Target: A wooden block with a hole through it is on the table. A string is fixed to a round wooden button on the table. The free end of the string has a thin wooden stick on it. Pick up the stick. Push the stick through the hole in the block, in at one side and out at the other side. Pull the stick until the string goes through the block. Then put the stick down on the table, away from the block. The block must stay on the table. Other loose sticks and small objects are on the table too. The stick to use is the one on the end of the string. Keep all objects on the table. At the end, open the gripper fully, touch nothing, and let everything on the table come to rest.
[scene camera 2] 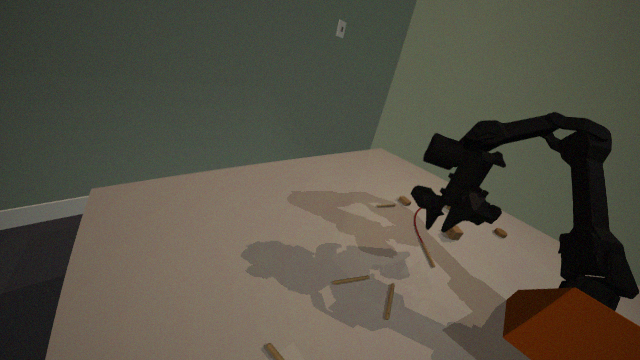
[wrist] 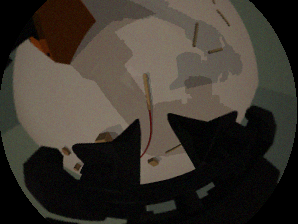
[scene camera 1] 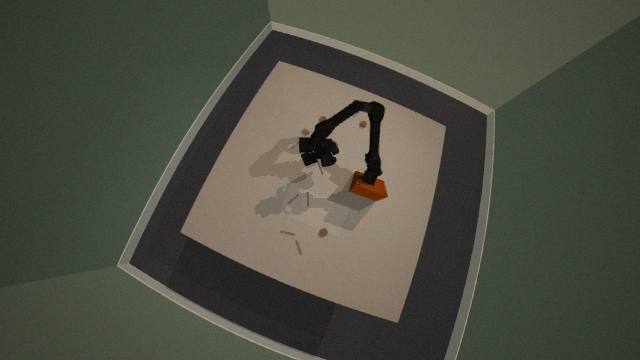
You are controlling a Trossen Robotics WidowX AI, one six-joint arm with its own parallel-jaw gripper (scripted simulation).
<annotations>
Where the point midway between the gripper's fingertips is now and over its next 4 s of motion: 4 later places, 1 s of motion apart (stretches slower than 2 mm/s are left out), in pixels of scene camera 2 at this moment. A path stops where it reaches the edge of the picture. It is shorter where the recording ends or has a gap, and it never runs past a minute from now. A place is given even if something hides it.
My gripper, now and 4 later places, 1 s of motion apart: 434,230; 425,240; 423,246; 429,237; 433,230
</annotations>
